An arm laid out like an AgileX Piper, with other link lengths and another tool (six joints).
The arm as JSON. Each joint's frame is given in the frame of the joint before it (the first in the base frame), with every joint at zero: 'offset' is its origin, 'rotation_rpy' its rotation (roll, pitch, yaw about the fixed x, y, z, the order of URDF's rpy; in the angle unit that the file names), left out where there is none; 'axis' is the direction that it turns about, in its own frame. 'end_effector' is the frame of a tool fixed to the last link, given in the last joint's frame.
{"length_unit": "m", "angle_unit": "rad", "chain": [
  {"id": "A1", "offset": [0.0, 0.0, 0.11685], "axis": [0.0, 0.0, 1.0]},
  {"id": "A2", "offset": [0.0, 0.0, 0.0], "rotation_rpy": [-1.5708, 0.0, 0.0], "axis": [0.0, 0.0, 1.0]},
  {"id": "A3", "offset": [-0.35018, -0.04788, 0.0], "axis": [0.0, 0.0, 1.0]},
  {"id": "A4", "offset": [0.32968, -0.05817, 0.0], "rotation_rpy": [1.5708, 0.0, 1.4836], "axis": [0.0, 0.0, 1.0]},
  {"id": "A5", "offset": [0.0, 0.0, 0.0], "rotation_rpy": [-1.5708, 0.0, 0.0], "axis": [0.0, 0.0, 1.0]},
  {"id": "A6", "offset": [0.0, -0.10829, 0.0], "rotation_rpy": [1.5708, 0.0, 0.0], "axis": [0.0, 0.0, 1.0]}
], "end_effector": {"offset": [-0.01, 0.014, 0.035], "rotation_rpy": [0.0, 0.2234, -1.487]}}
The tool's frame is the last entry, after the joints.
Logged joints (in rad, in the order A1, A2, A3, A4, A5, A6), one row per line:
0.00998, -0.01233, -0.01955, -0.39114, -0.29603, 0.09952
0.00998, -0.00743, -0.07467, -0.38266, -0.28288, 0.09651
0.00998, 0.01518, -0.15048, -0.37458, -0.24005, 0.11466
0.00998, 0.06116, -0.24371, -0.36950, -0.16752, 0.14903
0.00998, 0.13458, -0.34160, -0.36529, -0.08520, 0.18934
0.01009, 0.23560, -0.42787, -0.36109, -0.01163, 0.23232
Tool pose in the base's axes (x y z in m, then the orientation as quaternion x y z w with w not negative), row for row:
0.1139, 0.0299, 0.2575, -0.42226, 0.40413, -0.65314, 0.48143
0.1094, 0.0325, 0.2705, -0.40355, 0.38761, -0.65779, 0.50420
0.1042, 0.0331, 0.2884, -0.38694, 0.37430, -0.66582, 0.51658
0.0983, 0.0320, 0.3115, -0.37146, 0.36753, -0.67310, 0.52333
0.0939, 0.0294, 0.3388, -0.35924, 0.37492, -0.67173, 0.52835
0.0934, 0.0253, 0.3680, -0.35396, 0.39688, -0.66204, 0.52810
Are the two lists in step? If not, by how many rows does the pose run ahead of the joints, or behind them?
The pose runs 2 rows behind the joints: the pose in row i belongs to the joints in row i - 2.
